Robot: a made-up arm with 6 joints. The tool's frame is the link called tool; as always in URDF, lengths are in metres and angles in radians. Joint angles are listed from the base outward.
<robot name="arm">
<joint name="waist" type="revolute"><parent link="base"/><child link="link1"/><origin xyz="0.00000 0.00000 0.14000" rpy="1.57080 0.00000 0.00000"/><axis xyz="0 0 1"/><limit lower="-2.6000" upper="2.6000"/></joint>
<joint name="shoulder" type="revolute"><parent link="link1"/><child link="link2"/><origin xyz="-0.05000 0.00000 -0.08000" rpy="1.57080 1.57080 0.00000"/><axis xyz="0 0 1"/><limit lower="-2.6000" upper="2.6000"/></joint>
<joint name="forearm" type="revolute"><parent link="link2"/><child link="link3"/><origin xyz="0.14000 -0.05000 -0.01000" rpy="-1.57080 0.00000 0.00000"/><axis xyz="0 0 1"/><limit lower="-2.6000" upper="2.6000"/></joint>
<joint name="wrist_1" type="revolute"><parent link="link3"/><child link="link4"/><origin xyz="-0.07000 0.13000 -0.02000" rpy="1.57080 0.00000 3.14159"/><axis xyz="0 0 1"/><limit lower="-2.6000" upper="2.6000"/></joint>
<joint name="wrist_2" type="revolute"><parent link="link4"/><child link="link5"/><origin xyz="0.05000 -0.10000 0.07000" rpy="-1.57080 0.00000 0.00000"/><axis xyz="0 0 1"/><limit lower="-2.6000" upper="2.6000"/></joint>
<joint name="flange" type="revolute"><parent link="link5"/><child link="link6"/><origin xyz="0.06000 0.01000 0.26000" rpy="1.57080 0.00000 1.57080"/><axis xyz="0 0 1"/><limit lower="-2.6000" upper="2.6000"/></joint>
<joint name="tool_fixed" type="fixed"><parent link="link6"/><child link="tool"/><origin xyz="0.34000 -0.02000 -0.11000" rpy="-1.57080 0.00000 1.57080"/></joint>
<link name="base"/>
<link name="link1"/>
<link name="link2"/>
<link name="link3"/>
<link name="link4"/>
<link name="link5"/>
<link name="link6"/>
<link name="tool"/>
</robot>
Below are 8 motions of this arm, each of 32 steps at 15 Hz.
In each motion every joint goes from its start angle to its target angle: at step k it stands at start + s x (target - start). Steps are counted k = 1, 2, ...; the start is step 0. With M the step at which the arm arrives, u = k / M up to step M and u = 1 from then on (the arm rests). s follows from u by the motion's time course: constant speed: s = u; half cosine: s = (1 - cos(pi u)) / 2; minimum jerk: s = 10 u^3 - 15 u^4 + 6 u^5.
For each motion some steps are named. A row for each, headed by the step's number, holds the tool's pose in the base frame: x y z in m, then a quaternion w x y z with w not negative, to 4 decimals.
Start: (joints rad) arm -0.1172 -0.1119 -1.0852 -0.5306 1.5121 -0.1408
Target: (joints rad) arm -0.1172 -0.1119 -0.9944 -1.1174 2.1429 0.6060
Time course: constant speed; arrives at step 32
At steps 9, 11, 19, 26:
9: 0.1564 0.5226 0.2316 0.9036 0.3066 -0.2959 -0.0451
11: 0.1730 0.5226 0.2602 0.8834 0.3245 -0.3339 -0.0526
19: 0.2177 0.5051 0.3866 0.7841 0.3894 -0.4758 -0.0843
26: 0.2240 0.4680 0.5033 0.6750 0.4372 -0.5834 -0.1131

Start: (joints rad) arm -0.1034 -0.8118 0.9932 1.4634 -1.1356 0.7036
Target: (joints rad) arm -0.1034 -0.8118 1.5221 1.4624 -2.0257 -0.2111
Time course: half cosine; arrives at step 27
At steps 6, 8, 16, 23, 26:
6: 0.0208 0.4272 0.3745 0.4118 0.3535 -0.7087 0.4509
8: 0.0599 0.4159 0.3583 0.4483 0.3212 -0.7132 0.4327
16: 0.2298 0.3084 0.2363 0.6547 0.1700 -0.6714 0.3026
23: 0.2795 0.2090 0.1166 0.7906 0.0906 -0.5759 0.1871
26: 0.2808 0.1930 0.0952 0.8109 0.0798 -0.5552 0.1668

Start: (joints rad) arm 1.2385 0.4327 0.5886 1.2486 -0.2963 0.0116
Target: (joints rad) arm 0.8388 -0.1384 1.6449 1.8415 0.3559 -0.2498
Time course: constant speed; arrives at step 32
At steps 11, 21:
11: 0.0336 0.3648 0.1073 0.4689 -0.0445 -0.6766 0.5659
21: -0.0736 0.3576 0.0035 0.3302 0.0425 -0.5894 0.7361

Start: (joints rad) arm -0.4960 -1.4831 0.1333 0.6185 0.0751 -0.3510
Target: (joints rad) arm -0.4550 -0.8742 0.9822 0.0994 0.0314 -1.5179
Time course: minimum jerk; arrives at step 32
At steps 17, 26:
17: -0.1630 -0.0889 0.1914 0.4275 0.1155 0.5706 0.6916
26: -0.1273 -0.1494 0.2458 0.2947 0.1693 0.7325 0.5898

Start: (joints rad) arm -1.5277 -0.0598 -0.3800 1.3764 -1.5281 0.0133
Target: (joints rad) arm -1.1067 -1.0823 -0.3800 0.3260 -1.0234 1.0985
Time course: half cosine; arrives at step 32
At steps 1, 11, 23, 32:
1: 0.1495 0.2864 -0.1400 0.5628 -0.0633 0.0307 0.8236
11: 0.1425 0.3430 -0.0975 0.5771 0.0084 -0.0628 0.8142
23: 0.1297 0.4553 0.0466 0.5820 0.1720 -0.2883 0.7407
32: 0.1279 0.4837 0.1148 0.5682 0.2297 -0.3698 0.6983

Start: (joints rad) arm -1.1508 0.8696 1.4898 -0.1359 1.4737 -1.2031
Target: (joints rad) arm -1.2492 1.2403 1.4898 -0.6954 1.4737 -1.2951
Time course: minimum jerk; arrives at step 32
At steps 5, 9, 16, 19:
5: -0.0616 0.1904 0.4037 0.4090 0.9012 -0.1170 -0.0833
9: -0.0502 0.1958 0.4001 0.4198 0.8907 -0.1337 -0.1120
16: -0.0139 0.2095 0.3850 0.4504 0.8482 -0.1930 -0.2013
19: 0.0024 0.2137 0.3766 0.4622 0.8239 -0.2231 -0.2405

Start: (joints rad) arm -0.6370 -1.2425 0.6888 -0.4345 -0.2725 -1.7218
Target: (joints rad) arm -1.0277 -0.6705 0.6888 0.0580 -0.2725 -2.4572
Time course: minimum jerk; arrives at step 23
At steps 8, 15, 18, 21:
8: 0.0859 -0.1269 0.3918 0.0666 -0.1014 0.9090 0.3987
15: 0.2189 -0.1131 0.3825 0.1300 0.0800 -0.9054 -0.3962
18: 0.2572 -0.1064 0.3703 0.1859 0.0770 -0.8970 -0.3936
21: 0.2728 -0.1032 0.3641 0.2088 0.0762 -0.8926 -0.3922

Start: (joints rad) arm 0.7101 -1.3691 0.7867 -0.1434 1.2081 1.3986
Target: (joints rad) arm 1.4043 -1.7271 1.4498 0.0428 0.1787 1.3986
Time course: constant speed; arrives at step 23
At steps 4, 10, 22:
4: -0.0087 0.4916 0.2413 0.6861 0.6898 -0.1814 0.1435
10: -0.0343 0.5014 0.1677 0.6800 0.6364 -0.2328 0.2801
22: -0.0179 0.4949 0.0214 0.6173 0.4940 -0.3277 0.5172

